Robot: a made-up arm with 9 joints. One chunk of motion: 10 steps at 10 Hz.
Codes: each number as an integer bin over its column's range. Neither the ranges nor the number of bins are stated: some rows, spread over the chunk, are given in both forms.
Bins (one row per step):
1: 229 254 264 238 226 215
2: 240 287 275 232 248 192
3: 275 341 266 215 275 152
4: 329 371 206 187 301 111
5: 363 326 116 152 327 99
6: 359 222 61 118 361 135
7: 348 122 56 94 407 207
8: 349 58 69 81 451 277
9: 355 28 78 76 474 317
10: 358 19 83 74 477 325
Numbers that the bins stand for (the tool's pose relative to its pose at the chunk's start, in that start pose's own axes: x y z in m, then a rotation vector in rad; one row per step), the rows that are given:
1: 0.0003 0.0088 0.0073 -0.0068 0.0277 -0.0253
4: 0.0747 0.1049 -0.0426 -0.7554 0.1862 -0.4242
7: 0.0888 -0.0997 -0.1718 -2.1204 0.4102 -0.0560
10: 0.0962 -0.1844 -0.1485 -2.4139 0.5581 0.3966
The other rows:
2: 0.0085 0.0359 0.0168 -0.0949 0.0741 -0.1136
3: 0.0345 0.0803 0.0090 -0.3444 0.1312 -0.2670
5: 0.0999 0.0679 -0.1201 -1.2691 0.2411 -0.4703
6: 0.0970 -0.0175 -0.1675 -1.7681 0.3130 -0.3322
8: 0.0895 -0.1523 -0.1606 -2.3112 0.5032 0.2125
9: 0.0940 -0.1770 -0.1528 -2.3845 0.5518 0.3659

